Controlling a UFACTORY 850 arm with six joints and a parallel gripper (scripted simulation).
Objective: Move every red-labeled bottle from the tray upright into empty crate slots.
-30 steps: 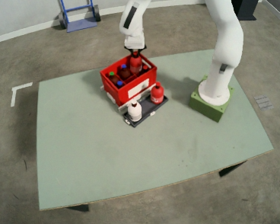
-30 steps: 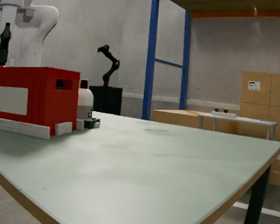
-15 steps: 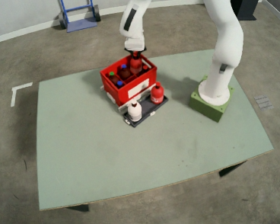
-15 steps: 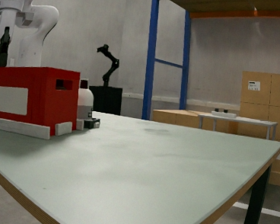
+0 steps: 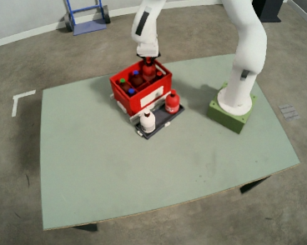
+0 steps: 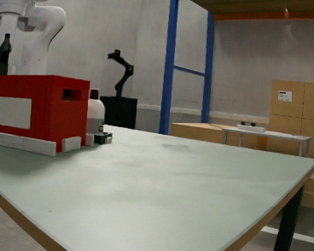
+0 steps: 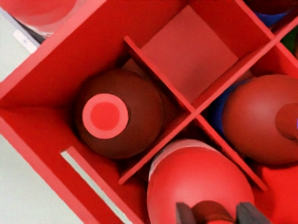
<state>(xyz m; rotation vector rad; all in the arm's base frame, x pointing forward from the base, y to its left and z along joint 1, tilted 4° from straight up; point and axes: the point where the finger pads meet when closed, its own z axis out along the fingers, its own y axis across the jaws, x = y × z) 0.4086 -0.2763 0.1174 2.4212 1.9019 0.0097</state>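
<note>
The red crate is 110 mm below my hand, 80 mm to the left of it and 60 mm ahead of it. Also, from my hand: white bottle: 300 mm to the left, 110 mm below, 60 mm ahead; then dark grey tray: 250 mm to the left, 180 mm below, 10 mm behind; then red-capped bottle: 210 mm to the left, 110 mm below, 90 mm behind.
</note>
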